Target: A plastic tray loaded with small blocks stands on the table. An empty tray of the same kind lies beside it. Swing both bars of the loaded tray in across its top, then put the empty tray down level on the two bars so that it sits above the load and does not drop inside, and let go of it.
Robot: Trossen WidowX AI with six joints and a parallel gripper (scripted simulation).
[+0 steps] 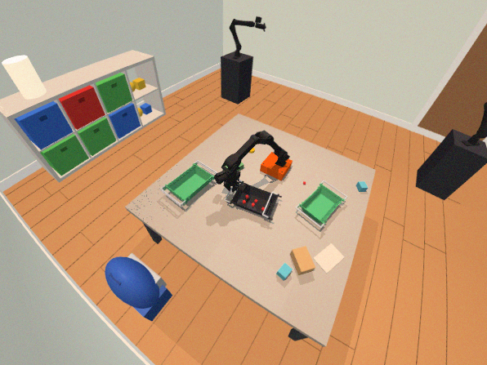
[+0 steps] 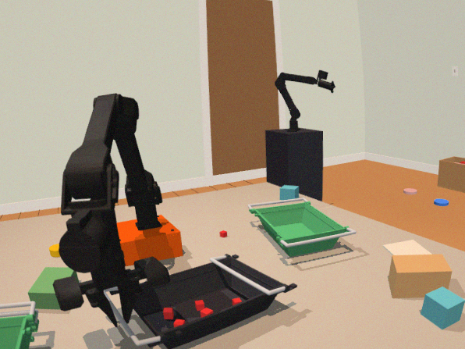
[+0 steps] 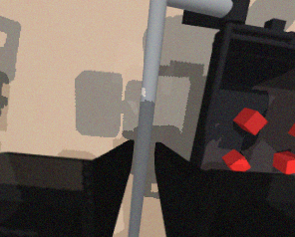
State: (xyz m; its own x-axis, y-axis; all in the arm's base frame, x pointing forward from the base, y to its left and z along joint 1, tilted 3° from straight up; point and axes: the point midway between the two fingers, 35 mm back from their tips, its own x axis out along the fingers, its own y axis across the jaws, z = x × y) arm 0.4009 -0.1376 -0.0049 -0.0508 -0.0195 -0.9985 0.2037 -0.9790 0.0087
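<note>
My gripper tip is 390 mm past the red block, 350 mm to the right of it and 30 mm above it. Round my gripper tip: tan box (560 mm to the left, 140 mm ahead, 10 mm below); yellow disc (440 mm behind, 140 mm to the right, 30 mm below); green block (200 mm behind, 130 mm to the right, 20 mm below).
</note>
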